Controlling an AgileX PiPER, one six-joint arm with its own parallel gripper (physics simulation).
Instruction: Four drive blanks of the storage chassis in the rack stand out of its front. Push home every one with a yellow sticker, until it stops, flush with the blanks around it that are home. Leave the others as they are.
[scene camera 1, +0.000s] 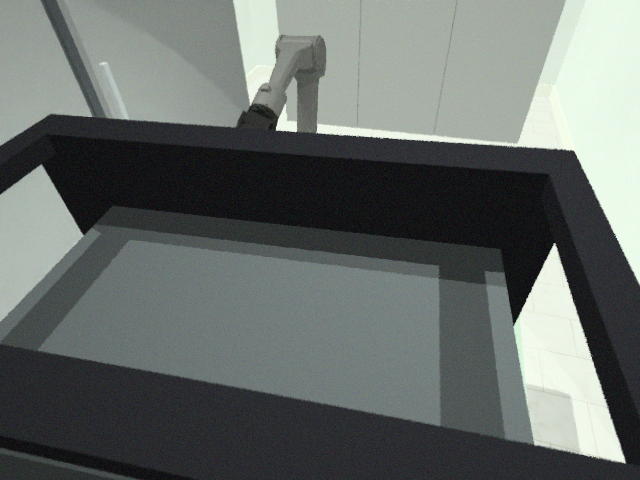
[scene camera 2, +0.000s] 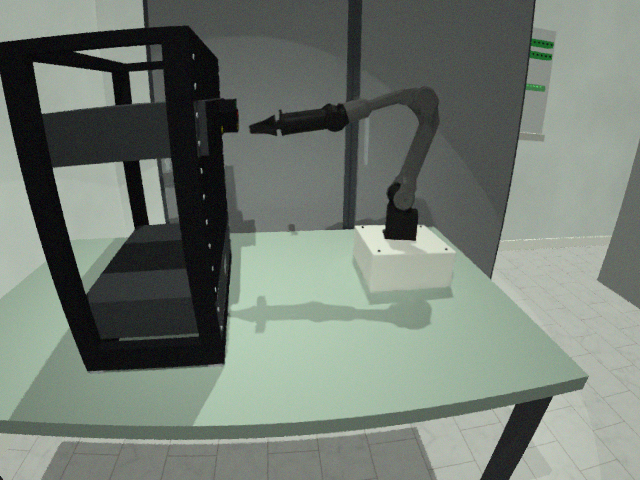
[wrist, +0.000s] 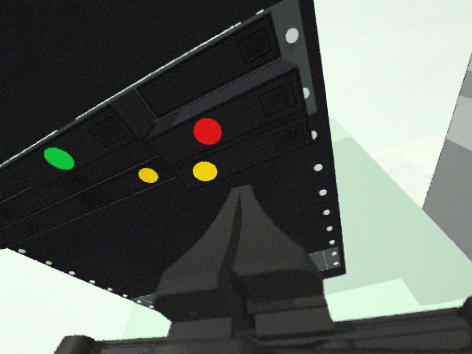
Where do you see the gripper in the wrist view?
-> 245, 197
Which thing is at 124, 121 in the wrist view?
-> A green-stickered blank.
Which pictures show the gripper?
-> Scene camera 2 and the wrist view only.
